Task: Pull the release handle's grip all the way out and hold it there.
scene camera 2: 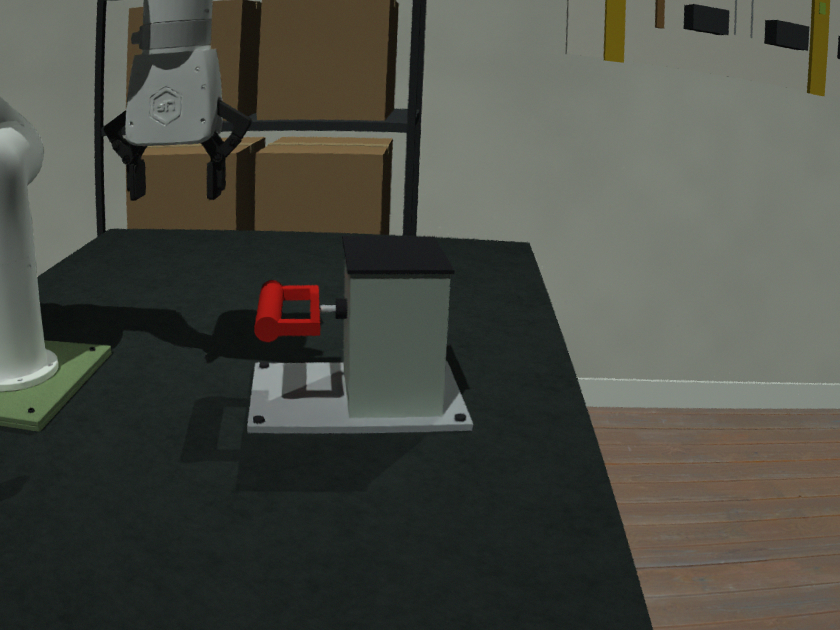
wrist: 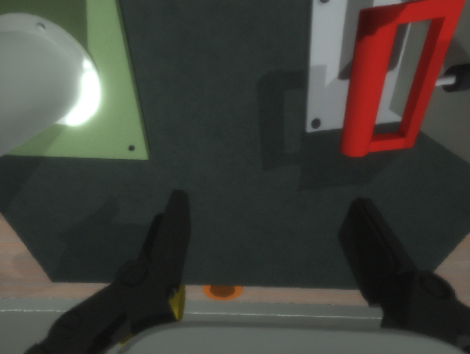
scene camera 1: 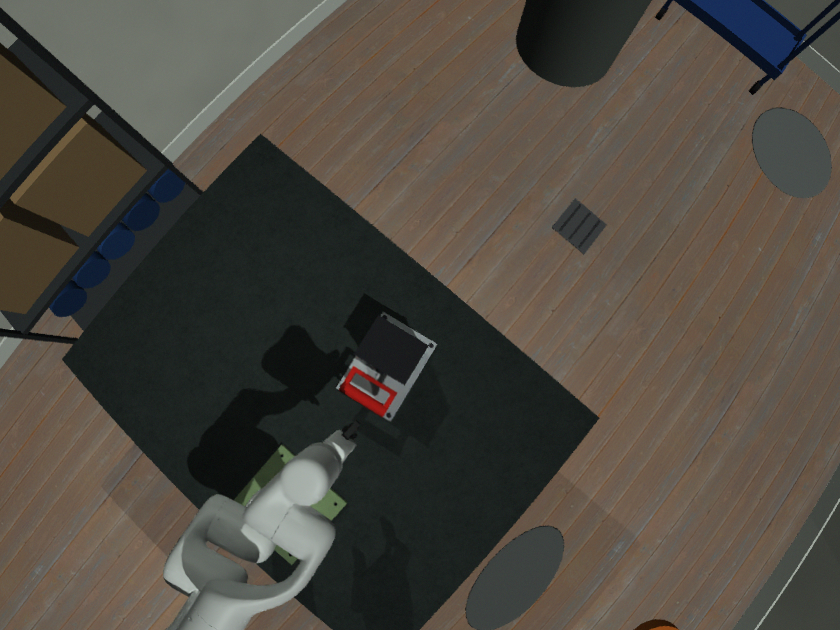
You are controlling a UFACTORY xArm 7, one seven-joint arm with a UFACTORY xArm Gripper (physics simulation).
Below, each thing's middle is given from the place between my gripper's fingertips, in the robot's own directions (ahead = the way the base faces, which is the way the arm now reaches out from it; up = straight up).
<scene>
The light base plate (scene camera 2: 286,397) lies 230 mm below my hand, 200 mm ahead of it and 20 mm to the left of it.
</scene>
